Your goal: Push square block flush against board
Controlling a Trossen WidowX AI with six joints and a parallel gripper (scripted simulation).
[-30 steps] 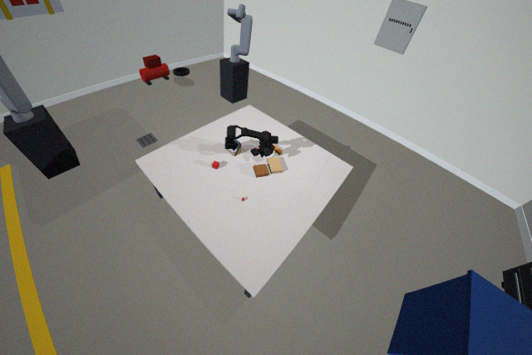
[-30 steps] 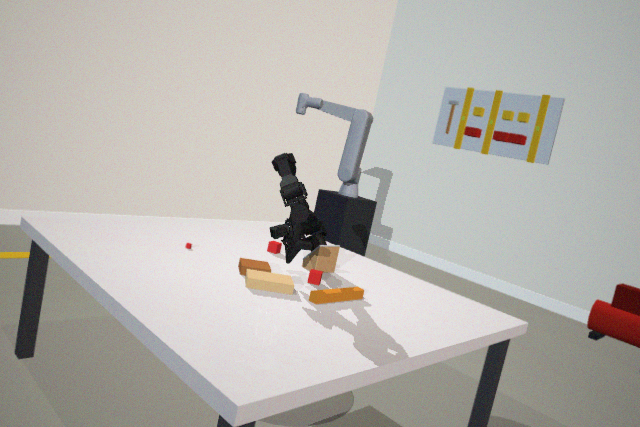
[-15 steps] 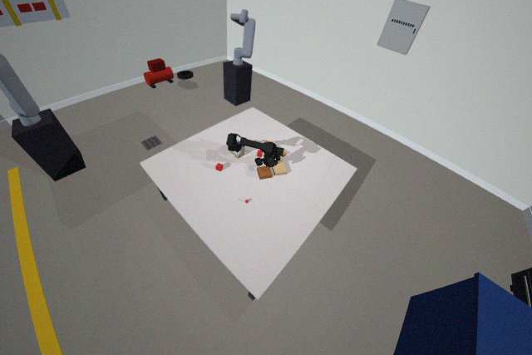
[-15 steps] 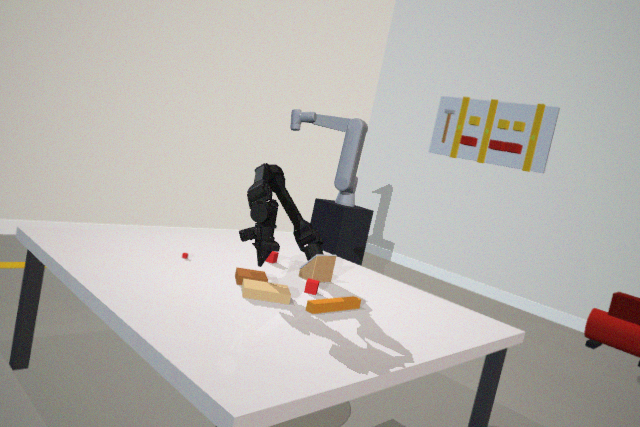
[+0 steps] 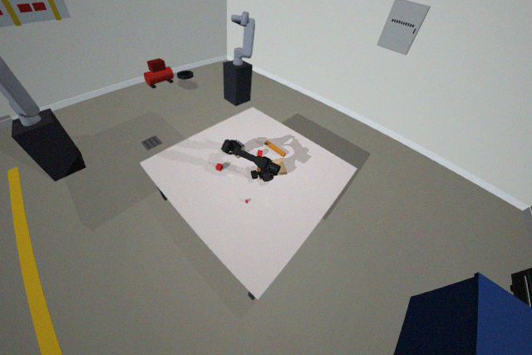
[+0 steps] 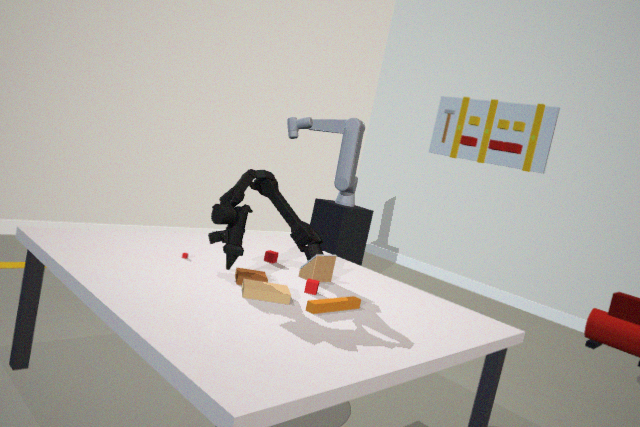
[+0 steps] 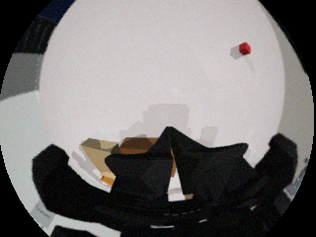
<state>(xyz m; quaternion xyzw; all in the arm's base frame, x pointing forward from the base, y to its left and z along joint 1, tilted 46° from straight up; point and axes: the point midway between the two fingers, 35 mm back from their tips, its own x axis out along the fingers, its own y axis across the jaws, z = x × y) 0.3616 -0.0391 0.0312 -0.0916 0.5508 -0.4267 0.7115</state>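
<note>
Right now the brown square block is 5 cm behind my gripper tip, 7 cm to the left of it and 1 cm below it. Round my gripper tip: tan board 2 cm behind, 20 cm to the left, 1 cm below; then long thin orange bar 19 cm behind, 34 cm to the left, 1 cm below; then tiny red cube 5 cm ahead, 21 cm to the right, 2 cm below.
</note>
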